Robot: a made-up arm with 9 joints. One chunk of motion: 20 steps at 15 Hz.
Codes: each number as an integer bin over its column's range. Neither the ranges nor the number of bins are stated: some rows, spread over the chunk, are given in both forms.
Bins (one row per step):
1: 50 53 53 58 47 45
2: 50 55 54 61 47 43
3: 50 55 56 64 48 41
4: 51 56 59 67 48 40
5: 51 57 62 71 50 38
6: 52 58 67 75 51 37
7: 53 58 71 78 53 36
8: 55 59 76 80 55 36
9: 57 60 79 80 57 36
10: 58 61 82 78 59 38
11: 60 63 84 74 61 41
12: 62 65 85 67 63 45
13: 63 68 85 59 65 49
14: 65 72 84 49 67 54
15: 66 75 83 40 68 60
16: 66 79 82 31 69 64
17: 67 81 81 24 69 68
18: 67 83 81 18 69 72
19: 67 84 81 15 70 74
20: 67 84 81 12 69 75
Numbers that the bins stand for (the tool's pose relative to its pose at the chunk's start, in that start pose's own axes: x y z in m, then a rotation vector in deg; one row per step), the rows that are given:
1: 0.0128 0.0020 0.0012 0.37 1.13 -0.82
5: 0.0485 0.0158 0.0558 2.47 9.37 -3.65
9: 0.2624 0.0261 0.1588 3.93 28.61 -4.45
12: 0.4407 0.0432 0.1952 1.83 45.09 -0.82
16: 0.5833 0.0913 0.1770 -3.99 61.58 6.86
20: 0.6190 0.1085 0.1709 -7.06 61.58 11.30
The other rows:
2: 0.0128 0.0089 0.0073 0.86 1.13 -1.63
3: 0.0128 0.0089 0.0194 1.34 3.88 -2.43
4: 0.0485 0.0123 0.0376 1.83 3.88 -2.84
6: 0.0841 0.0192 0.0861 3.12 12.12 -4.05
7: 0.1198 0.0192 0.1103 3.61 17.62 -4.45
8: 0.1911 0.0226 0.1406 3.93 23.11 -4.45
10: 0.2981 0.0295 0.1770 3.61 34.10 -3.65
11: 0.3694 0.0364 0.1891 2.96 39.60 -2.43
13: 0.4764 0.0535 0.1952 0.54 50.59 0.80
14: 0.5477 0.0673 0.1891 -1.08 56.08 2.82
15: 0.5833 0.0776 0.1830 -2.54 58.83 5.24
17: 0.6190 0.0982 0.1709 -5.12 61.58 8.47
18: 0.6190 0.1051 0.1709 -6.09 61.58 10.09
19: 0.6190 0.1085 0.1709 -6.58 64.32 10.90

